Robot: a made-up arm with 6 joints.
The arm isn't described. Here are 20 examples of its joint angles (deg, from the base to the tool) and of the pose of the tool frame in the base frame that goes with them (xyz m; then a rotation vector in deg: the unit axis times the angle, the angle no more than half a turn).
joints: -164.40 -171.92 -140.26 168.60 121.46 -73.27
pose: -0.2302 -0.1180 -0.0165 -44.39 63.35 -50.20
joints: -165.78 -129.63 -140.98 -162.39 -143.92 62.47
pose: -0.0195 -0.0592 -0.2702 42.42 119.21 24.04
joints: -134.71 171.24 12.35 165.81 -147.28 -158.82
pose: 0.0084 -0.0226 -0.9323 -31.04 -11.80 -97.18
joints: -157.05 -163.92 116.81 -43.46 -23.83 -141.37
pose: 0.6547 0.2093 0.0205 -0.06 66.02 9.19
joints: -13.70 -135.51 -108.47 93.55 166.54 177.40
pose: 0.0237 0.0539 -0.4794 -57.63 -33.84 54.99
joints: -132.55 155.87 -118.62 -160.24 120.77 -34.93
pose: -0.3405 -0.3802 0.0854 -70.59 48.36 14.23
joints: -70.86 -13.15 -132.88 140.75 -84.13 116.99
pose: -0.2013 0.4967 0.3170 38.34 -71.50 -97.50
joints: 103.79 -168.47 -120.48 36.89 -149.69 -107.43
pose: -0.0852 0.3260 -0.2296 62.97 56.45 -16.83
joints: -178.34 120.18 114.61 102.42 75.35 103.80
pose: -0.0396 -0.1297 -0.5057 63.38 101.14 -66.91
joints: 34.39 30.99 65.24 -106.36 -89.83 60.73
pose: 0.6647 0.6125 0.6053 -113.16 31.52 69.03
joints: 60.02 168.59 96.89 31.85 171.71 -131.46
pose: -0.2193 -0.2951 -0.4562 -79.90 -35.92 -81.87
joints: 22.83 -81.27 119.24 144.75 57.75 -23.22
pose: -0.2788 -0.0269 0.8089 -38.06 22.76 149.75
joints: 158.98 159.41 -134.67 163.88 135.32 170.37
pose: -0.3651 0.0821 0.0925 129.44 -35.47 87.36
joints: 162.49 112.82 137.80 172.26 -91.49 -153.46
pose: 0.0096 -0.0258 -0.1675 -28.74 -0.57 -167.25
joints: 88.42 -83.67 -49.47 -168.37 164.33 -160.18
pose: -0.0558 -0.9475 -0.1154 -42.03 55.13 84.71
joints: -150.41 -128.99 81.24 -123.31 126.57 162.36
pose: 0.7629 0.4694 0.1067 -100.68 -92.39 -0.76
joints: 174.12 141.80 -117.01 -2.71 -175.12 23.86
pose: -0.5760 0.0237 0.1343 -162.52 47.37 -44.16
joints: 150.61 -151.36 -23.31 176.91 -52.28 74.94
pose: 0.3610 -0.2386 -1.0025 96.29 79.24 27.94
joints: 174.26 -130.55 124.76 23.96 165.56 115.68
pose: 0.4857 -0.0941 0.2614 107.29 -121.61 -14.13
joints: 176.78 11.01 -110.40 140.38 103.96 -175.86
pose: 0.4184 -0.1200 0.6082 136.98 -10.83 -27.98
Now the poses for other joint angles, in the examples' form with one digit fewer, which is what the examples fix.
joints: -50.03 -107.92 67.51 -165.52 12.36 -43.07
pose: -0.646 0.817 0.488 -59.2 7.7 94.5
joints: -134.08 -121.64 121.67 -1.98 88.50 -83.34
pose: 0.317 0.282 0.437 -48.6 -98.0 105.6
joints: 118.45 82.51 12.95 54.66 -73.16 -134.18
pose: -0.546 1.096 0.247 -49.0 31.9 -8.9
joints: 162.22 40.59 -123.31 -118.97 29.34 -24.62
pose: 0.259 -0.075 0.698 24.4 96.0 32.9
